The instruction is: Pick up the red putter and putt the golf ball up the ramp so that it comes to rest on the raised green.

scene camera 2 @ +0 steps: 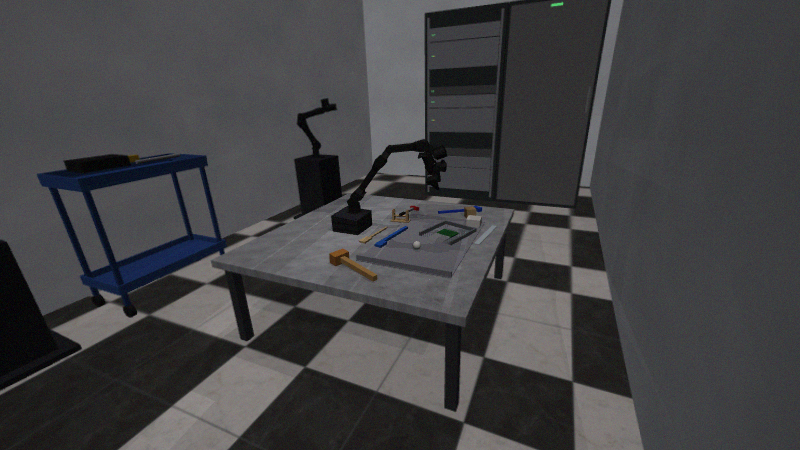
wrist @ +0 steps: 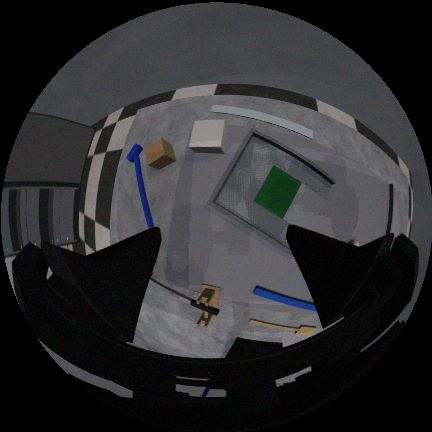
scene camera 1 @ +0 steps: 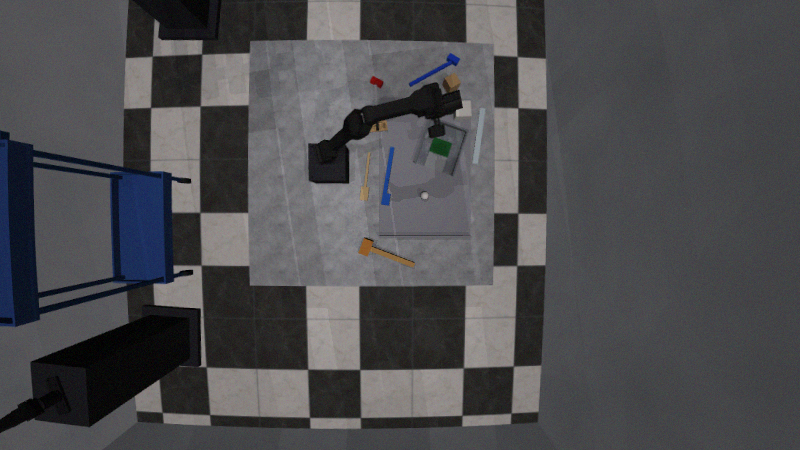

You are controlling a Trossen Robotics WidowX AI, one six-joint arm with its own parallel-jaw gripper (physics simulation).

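Where they show: gripper, fingertip midpoint: (scene camera 2: 439, 185) (wrist: 225, 232); arm's base, origin of the base link: (scene camera 2: 354, 211) (scene camera 1: 327, 157).
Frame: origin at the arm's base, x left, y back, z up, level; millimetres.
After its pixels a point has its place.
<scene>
The red putter (scene camera 1: 376, 81) {x 419, y -206, z -71 mm} (scene camera 2: 413, 208) {x 389, y -212, z -74 mm} (wrist: 172, 288) {x 304, y -221, z -67 mm} lies with its dark grip across a small wooden stand (scene camera 1: 380, 127) {x 168, y -231, z -36 mm} (scene camera 2: 400, 217) {x 160, y -230, z -46 mm} (wrist: 209, 295) {x 193, y -264, z -55 mm}; its red head is mostly behind a finger in the wrist view, and the arm covers part of its shaft from above. The white golf ball (scene camera 1: 424, 195) {x -154, y -478, z -54 mm} (scene camera 2: 416, 245) {x -169, y -487, z -67 mm} (wrist: 354, 242) {x -140, y -493, z -60 mm} rests on the grey board. The green (scene camera 1: 440, 147) {x 104, y -554, z -90 mm} (scene camera 2: 446, 232) {x 106, y -549, z -89 mm} (wrist: 278, 192) {x 105, y -551, z -90 mm} lies inside grey rails; the ramp's slope is hard to make out. My gripper (scene camera 1: 439, 124) {x 163, y -481, z 164 mm} (scene camera 2: 437, 175) {x 163, y -481, z 164 mm} (wrist: 225, 232) {x 163, y -481, z 164 mm} is open and empty, high above the board, away from the putter.
A blue putter-like club (scene camera 1: 388, 176) {x -63, y -291, z -82 mm} (scene camera 2: 391, 236) {x -75, y -291, z -86 mm} (wrist: 284, 298) {x -1, y -299, z -82 mm} and a thin wooden one (scene camera 1: 366, 176) {x -67, y -177, z -90 mm} lie near the arm base. An orange mallet (scene camera 1: 386, 252) {x -452, y -300, z -66 mm} lies at the front. A blue hammer (scene camera 1: 434, 70) {x 503, y -502, z -81 mm}, brown block (wrist: 160, 153) {x 403, y -584, z -39 mm}, white block (wrist: 207, 135) {x 292, y -645, z -51 mm} and pale strip (scene camera 1: 478, 136) {x 178, y -754, z -96 mm} lie beyond.
</scene>
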